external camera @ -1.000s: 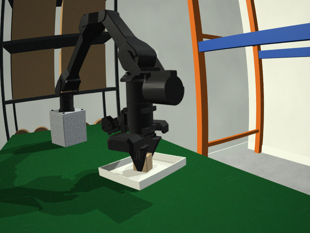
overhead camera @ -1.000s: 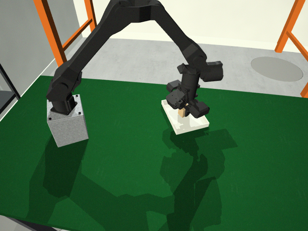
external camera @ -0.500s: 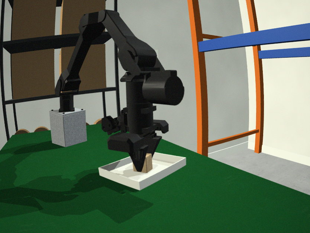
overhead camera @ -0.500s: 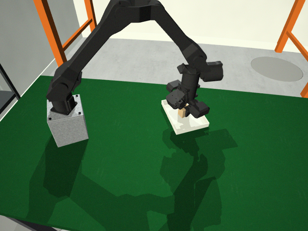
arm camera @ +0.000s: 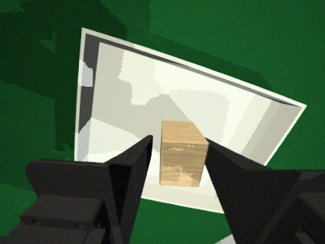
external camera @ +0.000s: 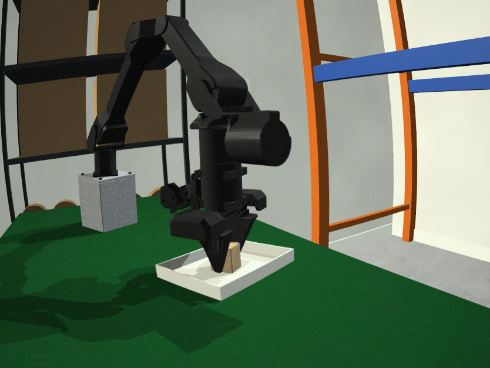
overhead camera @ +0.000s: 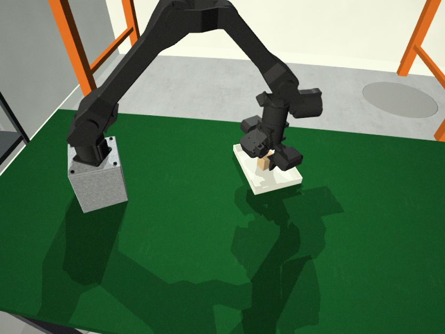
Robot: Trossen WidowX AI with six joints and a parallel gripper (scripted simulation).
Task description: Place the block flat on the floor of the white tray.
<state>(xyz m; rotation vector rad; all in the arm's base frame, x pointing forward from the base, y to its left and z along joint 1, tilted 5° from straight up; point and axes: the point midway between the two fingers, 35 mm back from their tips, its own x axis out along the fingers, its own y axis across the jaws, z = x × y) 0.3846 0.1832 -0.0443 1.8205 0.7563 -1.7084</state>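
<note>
Right now the wooden block is 20 mm below my hand. From my hand the other things lie so: white tray (30 mm below).
</note>
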